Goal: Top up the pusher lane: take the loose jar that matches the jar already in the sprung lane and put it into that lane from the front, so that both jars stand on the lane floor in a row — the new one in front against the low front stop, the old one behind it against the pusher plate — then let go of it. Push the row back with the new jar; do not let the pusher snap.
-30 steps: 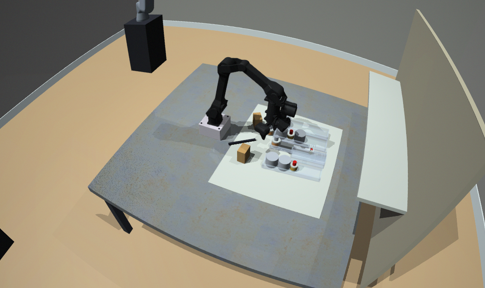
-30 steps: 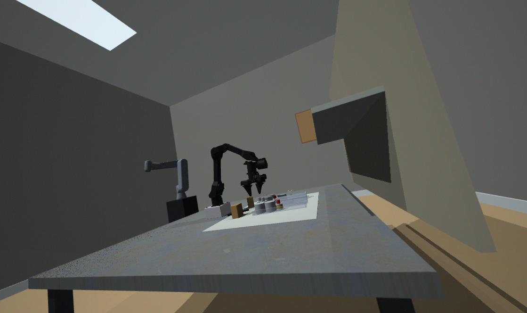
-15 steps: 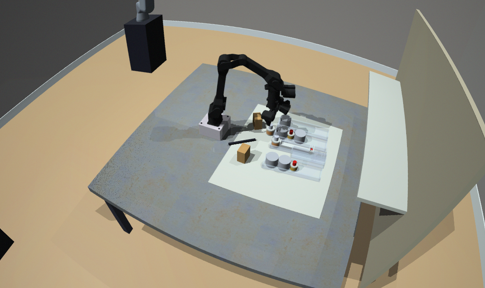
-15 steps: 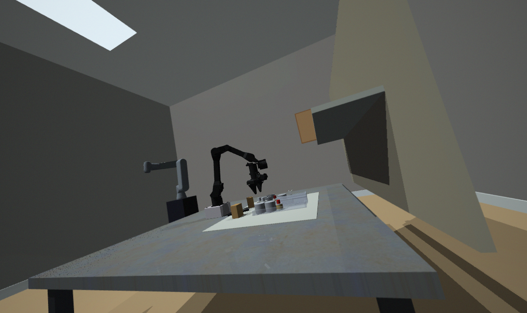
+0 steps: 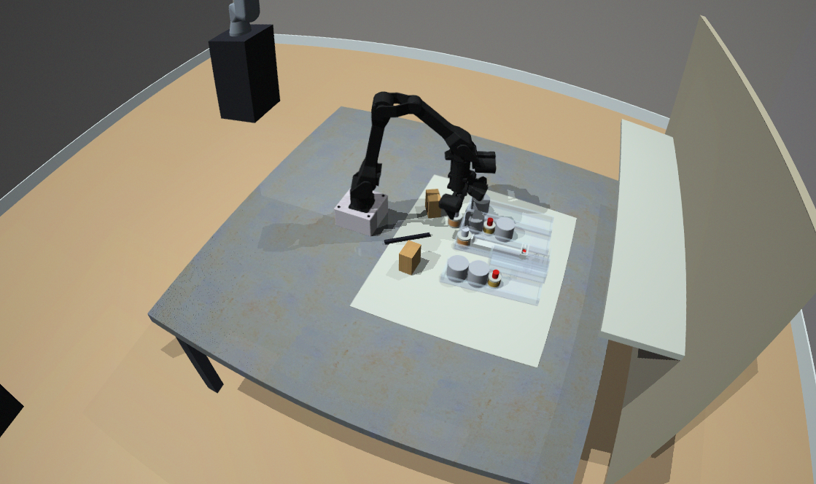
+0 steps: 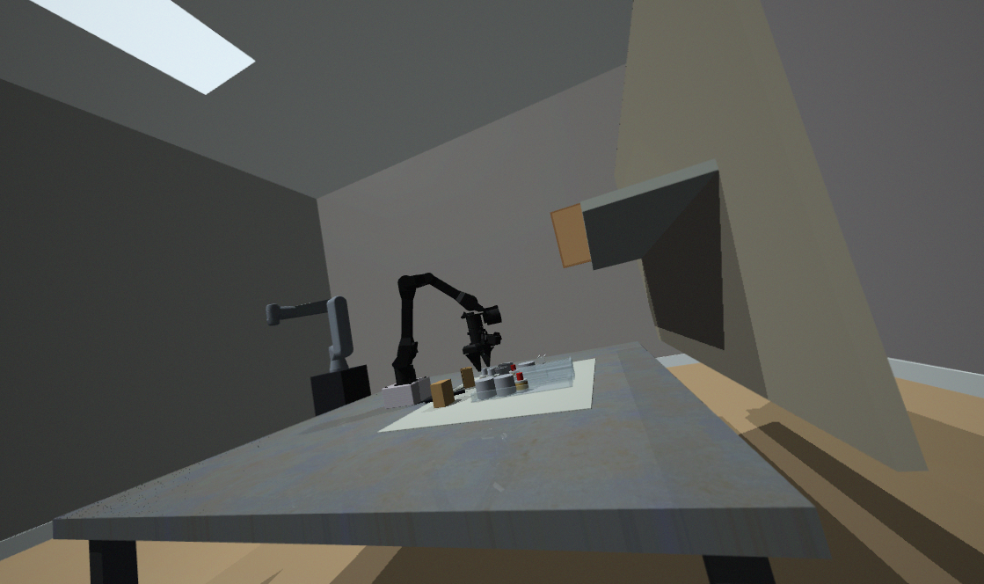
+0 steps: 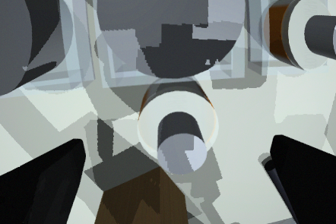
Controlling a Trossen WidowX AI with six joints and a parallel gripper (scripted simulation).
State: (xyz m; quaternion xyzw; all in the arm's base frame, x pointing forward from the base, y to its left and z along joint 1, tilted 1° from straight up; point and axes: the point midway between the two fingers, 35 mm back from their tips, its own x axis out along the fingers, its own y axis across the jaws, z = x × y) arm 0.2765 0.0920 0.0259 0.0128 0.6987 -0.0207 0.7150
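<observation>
My gripper tip is 120 mm past the black stick, 120 mm to the left of it and 50 mm above it. From my gripper tip the other things lie so: red tip 240 mm ahead, 110 mm to the right, 10 mm above; then lane rack 200 mm ahead, 100 mm to the right, 40 mm below.
</observation>
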